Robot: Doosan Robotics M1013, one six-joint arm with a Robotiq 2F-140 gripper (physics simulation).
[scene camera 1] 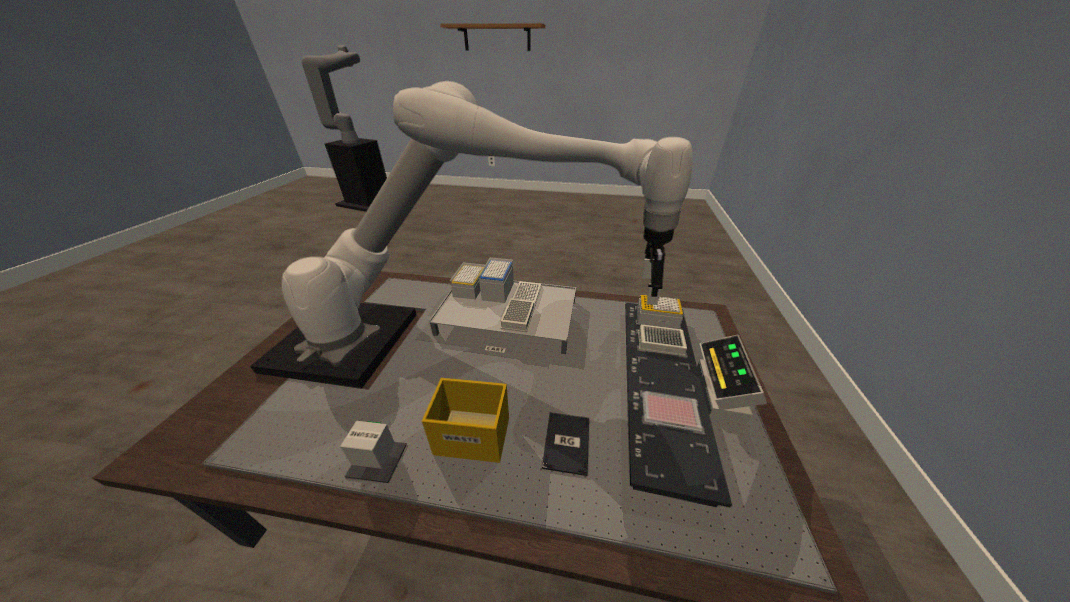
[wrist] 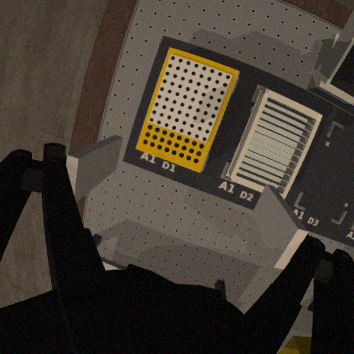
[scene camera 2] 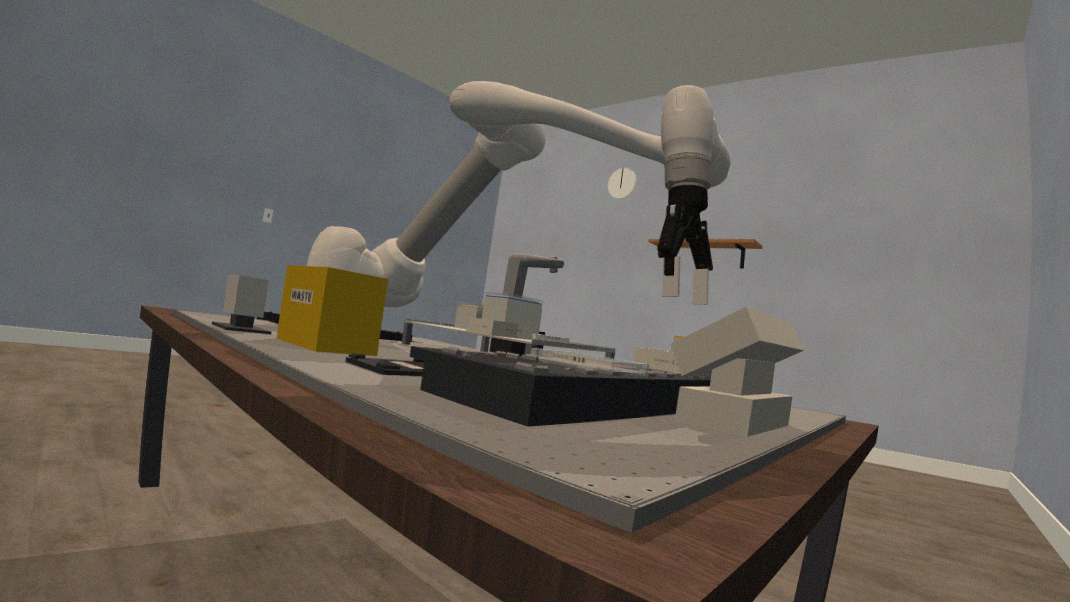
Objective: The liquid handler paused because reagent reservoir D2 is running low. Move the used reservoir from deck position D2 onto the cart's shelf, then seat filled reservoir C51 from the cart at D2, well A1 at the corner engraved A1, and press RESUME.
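Frame: origin at the arm's base, x back, y right, z up, level; millimetres.
Seen in the pictures: gripper, fingertip midpoint: (scene camera 1: pixel 649 290) (wrist: pixel 189 175) (scene camera 2: pixel 686 300); arm's base at its link origin: (scene camera 1: pixel 340 340).
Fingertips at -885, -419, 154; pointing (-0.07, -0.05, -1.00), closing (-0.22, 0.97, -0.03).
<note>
Offsets run from my fingertips to a thing's top centre, as dx, dy, dz. "spot": to the spot under its first point. Level surfaces: height alone.
The used reservoir {-67, +84, -96} (scene camera 1: pixel 662 339) (wrist: pixel 275 142), a pale tray with parallel troughs, sits at D2 on the black deck {dz -127} (scene camera 1: pixel 658 372) (wrist: pixel 327 175). My gripper (scene camera 1: pixel 655 290) (scene camera 2: pixel 684 286) (wrist: pixel 189 175) is open and empty, high above the deck's far end near D1 and D2. In the wrist view the right finger partly overlaps the D2 edge. Two low pale labware pieces, one nearer {+381, +149, -83} (scene camera 1: pixel 517 314) and one farther {+406, +16, -100} (scene camera 1: pixel 526 290), lie on the cart (scene camera 1: pixel 549 320); I cannot read which is C51. The RESUME button {+503, +677, -70} (scene camera 1: pixel 368 443) (scene camera 2: pixel 245 296) is a white block at the front left.
A yellow tip rack {-45, -38, -63} (scene camera 1: pixel 660 309) (wrist: pixel 187 107) stands at D1, a pink plate {-111, +328, -113} (scene camera 1: pixel 671 411) at D4. The status screen {spot: -233, +187, -56} (scene camera 1: pixel 731 366) (scene camera 2: pixel 737 342) stands beside the deck. Two taller boxes {+618, +56, -44} (scene camera 1: pixel 467 280) {+512, +36, -11} (scene camera 1: pixel 496 281) stand on the cart. The waste bin {+329, +543, -39} (scene camera 1: pixel 465 441) (scene camera 2: pixel 329 310) and RG pad {+107, +474, -160} (scene camera 1: pixel 566 452) are in front.
</note>
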